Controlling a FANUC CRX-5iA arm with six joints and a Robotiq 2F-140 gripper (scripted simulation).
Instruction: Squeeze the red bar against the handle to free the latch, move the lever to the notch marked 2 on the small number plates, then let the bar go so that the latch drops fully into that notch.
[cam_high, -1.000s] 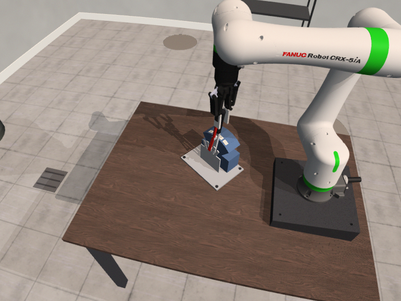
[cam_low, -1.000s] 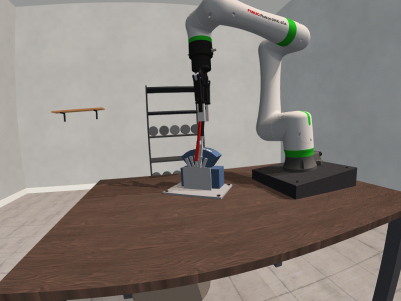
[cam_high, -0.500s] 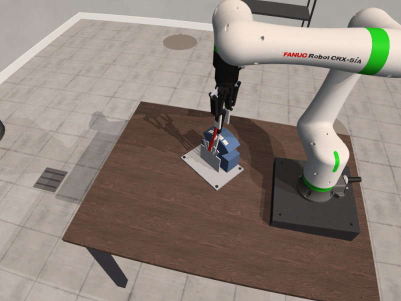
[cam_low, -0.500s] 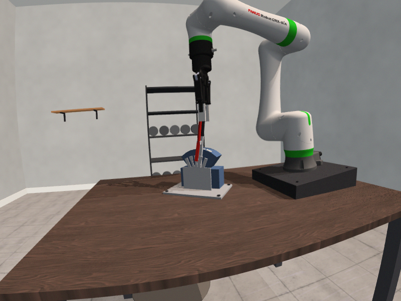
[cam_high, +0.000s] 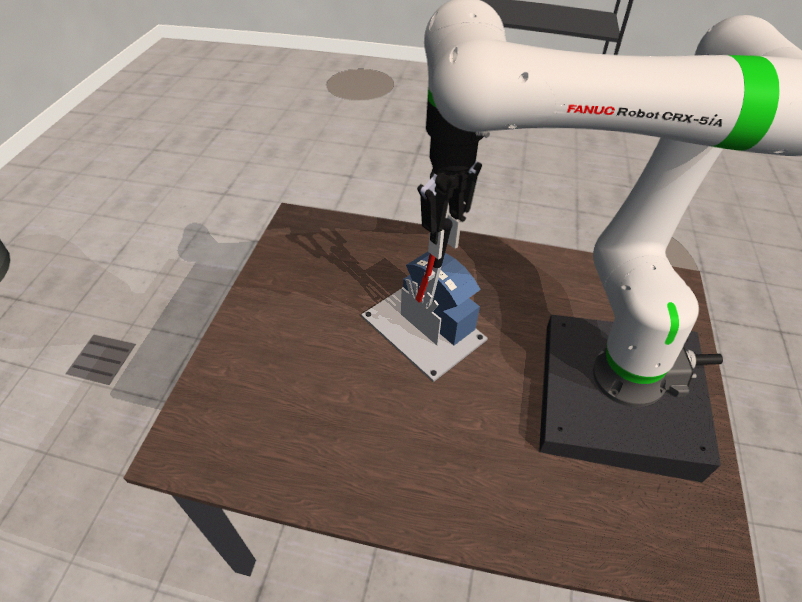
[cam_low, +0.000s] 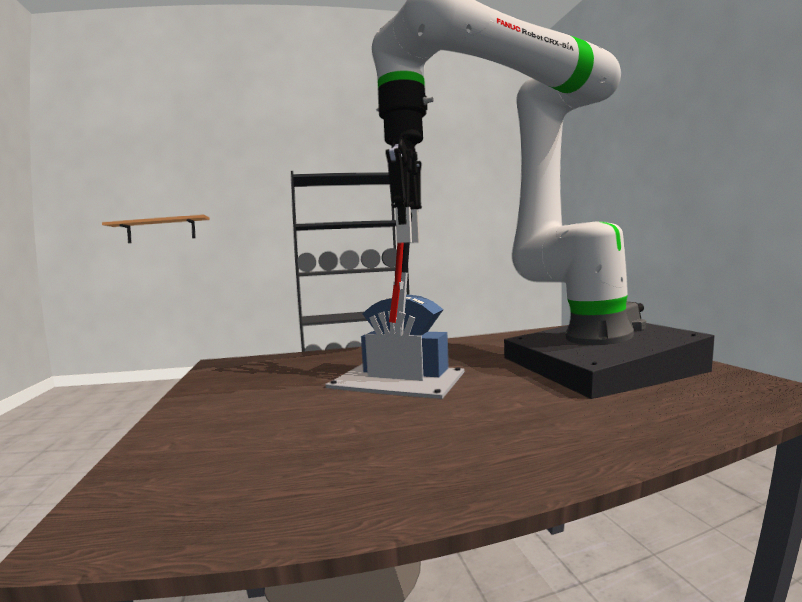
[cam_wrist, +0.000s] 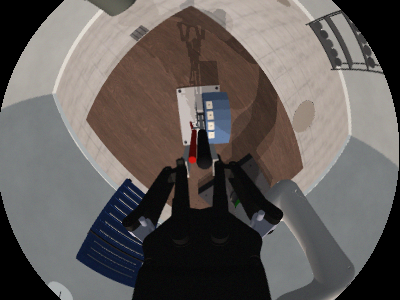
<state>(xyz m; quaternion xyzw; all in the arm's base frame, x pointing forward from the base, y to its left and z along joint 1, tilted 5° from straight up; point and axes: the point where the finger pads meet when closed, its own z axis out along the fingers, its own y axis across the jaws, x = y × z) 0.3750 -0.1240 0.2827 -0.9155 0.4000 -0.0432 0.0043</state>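
My gripper is now 30 mm short of the red bar, 10 mm to the left of it and 110 mm above it.
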